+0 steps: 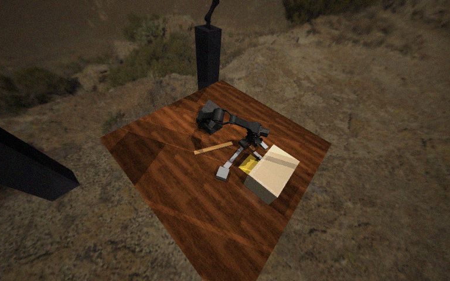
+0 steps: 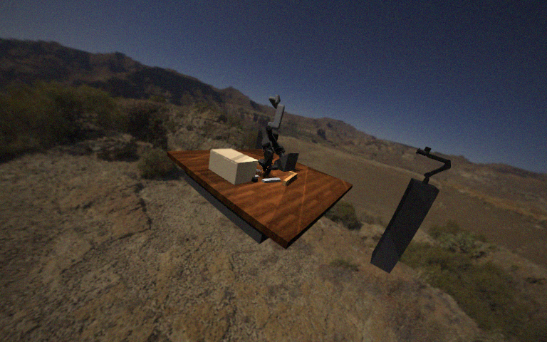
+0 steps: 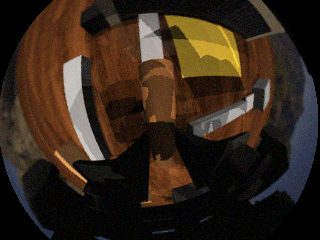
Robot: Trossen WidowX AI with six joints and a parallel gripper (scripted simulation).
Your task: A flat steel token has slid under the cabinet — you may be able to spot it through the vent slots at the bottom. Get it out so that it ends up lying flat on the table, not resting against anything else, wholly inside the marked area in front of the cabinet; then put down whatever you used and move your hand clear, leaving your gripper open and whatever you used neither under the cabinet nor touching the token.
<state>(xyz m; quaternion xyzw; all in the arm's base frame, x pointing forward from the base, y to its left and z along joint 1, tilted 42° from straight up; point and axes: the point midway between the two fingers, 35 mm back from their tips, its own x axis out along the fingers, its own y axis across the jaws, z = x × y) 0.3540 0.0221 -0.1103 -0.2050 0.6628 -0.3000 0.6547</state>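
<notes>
My gripper tip is now 10 cm to the right of the grey bar and 5 cm short of it. Round my gripper tip: steel token 28 cm ahead, 8 cm to the right, 1 cm below; wooden stick 20 cm to the right, 17 cm behind; grey scraper 18 cm to the right.
</notes>
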